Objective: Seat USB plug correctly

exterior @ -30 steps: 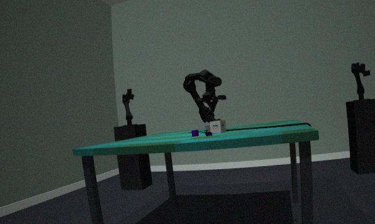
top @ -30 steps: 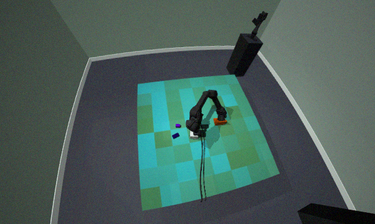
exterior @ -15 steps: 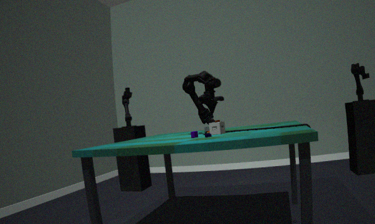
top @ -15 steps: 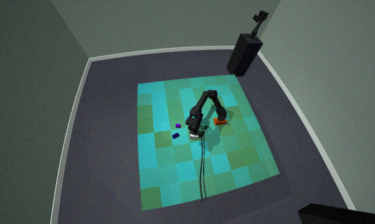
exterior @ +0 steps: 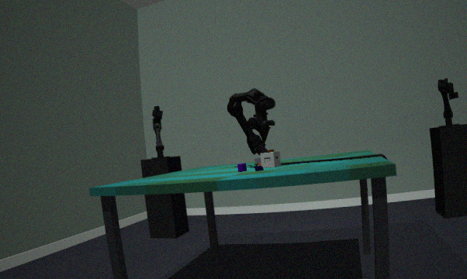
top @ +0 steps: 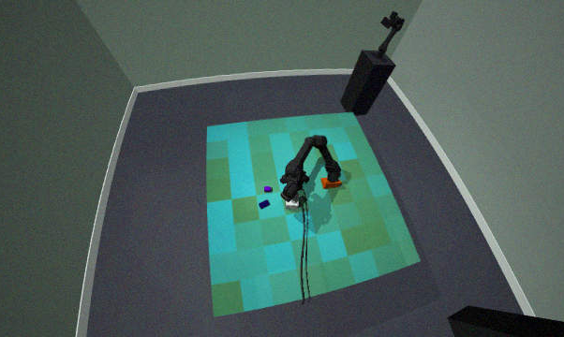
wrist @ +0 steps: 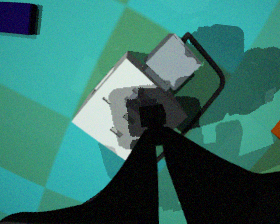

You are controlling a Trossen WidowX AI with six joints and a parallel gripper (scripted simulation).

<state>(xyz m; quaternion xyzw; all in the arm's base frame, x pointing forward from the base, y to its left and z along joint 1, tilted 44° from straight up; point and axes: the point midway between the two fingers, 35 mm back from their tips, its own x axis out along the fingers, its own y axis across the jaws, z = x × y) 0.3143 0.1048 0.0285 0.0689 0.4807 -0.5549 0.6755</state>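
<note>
Now: the dark USB plug 20 mm below my gripper tip. Round my gripper tip: dark blue block (180 mm ahead, 130 mm below).
</note>
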